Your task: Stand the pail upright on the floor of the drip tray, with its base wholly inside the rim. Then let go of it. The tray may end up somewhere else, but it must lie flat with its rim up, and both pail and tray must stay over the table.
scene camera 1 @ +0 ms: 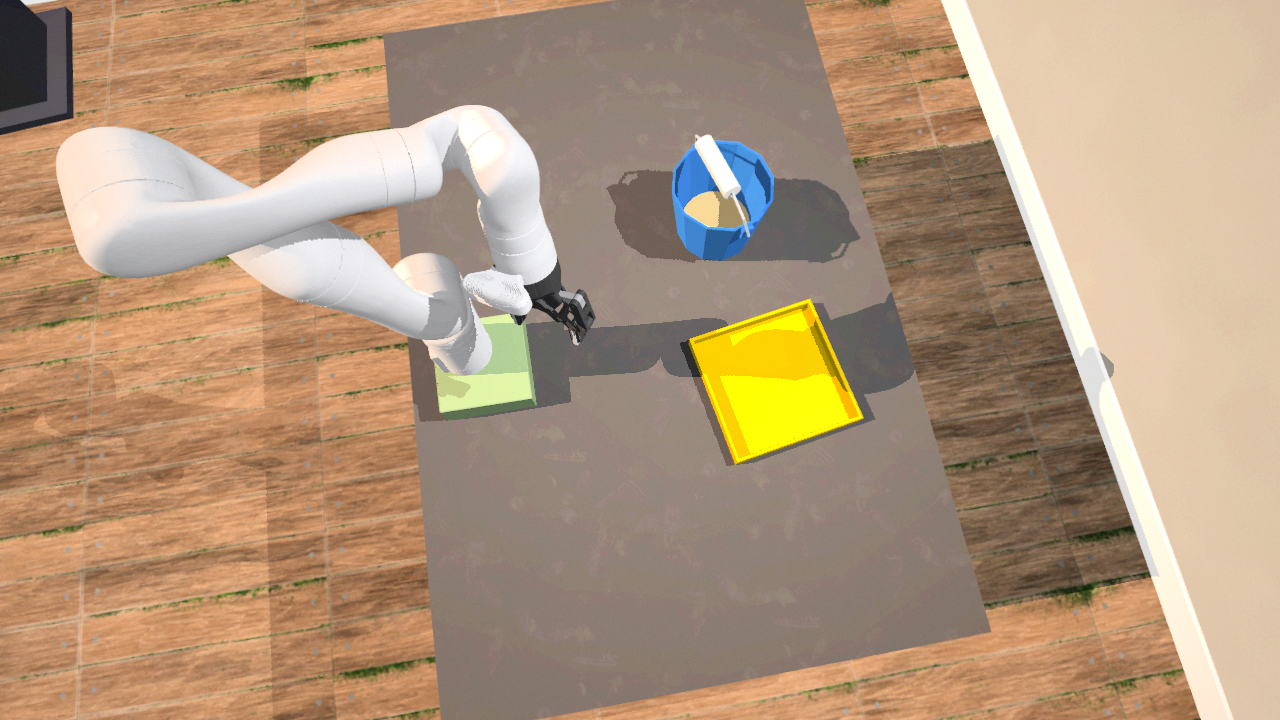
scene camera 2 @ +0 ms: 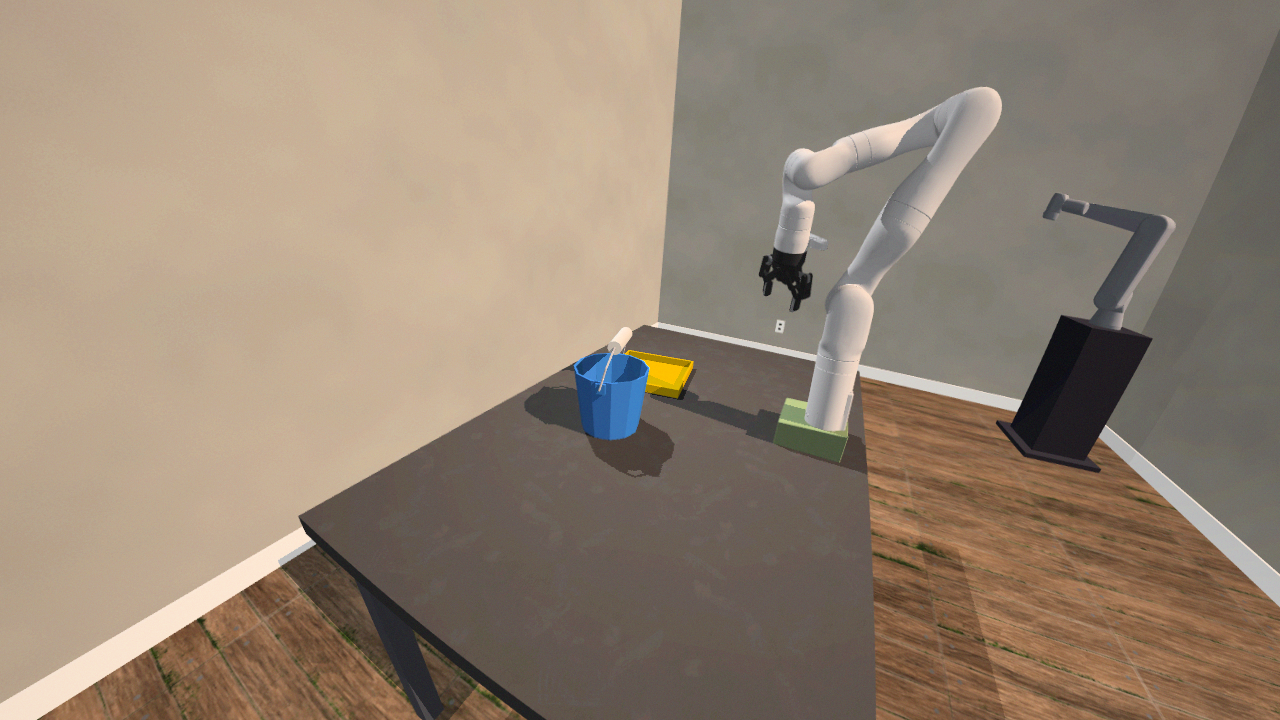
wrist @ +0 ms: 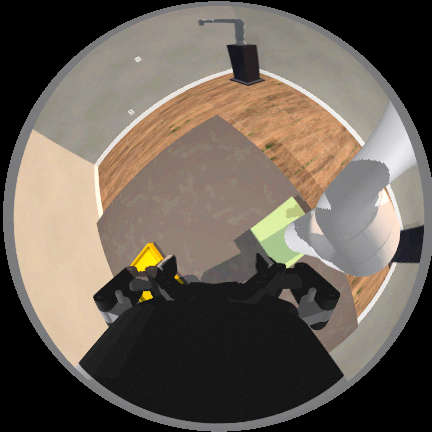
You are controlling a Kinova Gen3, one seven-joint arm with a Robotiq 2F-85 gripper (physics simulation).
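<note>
The blue pail stands upright on the table, beside the tray and apart from it. Its wire handle is raised, with a white grip above the rim. The pail does not show in the wrist view. The yellow drip tray lies flat with its rim up; a finger partly hides it in the wrist view. My gripper is open and empty. It hangs high above the table, between the arm's base and the pail and tray, pointing down.
The arm's base stands on a green block at one long edge of the table. A wall runs along the opposite side. A second arm on a black pedestal stands away from the table.
</note>
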